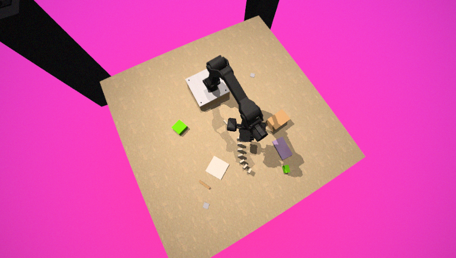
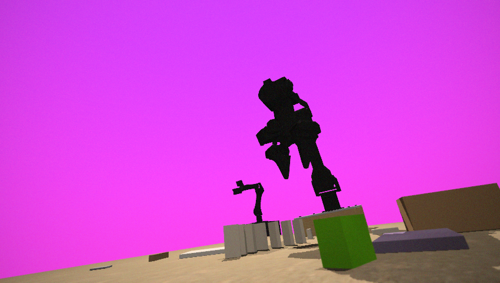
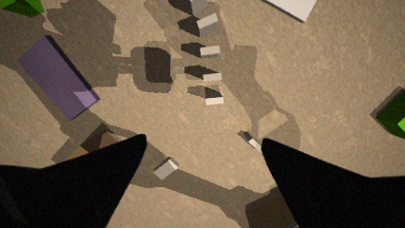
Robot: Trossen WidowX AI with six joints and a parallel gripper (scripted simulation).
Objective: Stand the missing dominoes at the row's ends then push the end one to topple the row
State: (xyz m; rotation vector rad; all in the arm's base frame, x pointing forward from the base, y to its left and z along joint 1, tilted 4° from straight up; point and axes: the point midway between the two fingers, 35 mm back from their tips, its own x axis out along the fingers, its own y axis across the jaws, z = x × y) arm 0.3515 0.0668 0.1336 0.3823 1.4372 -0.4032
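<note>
The orange box lies 20 mm behind my gripper tip, 250 mm to the left of it and 120 mm below it. Also, from my gripper tip: white tile (110 mm ahead, 200 mm to the right, 150 mm below); purple slab (150 mm ahead, 210 mm to the left, 150 mm below); small green cube (270 mm ahead, 170 mm to the left, 130 mm below).
</note>
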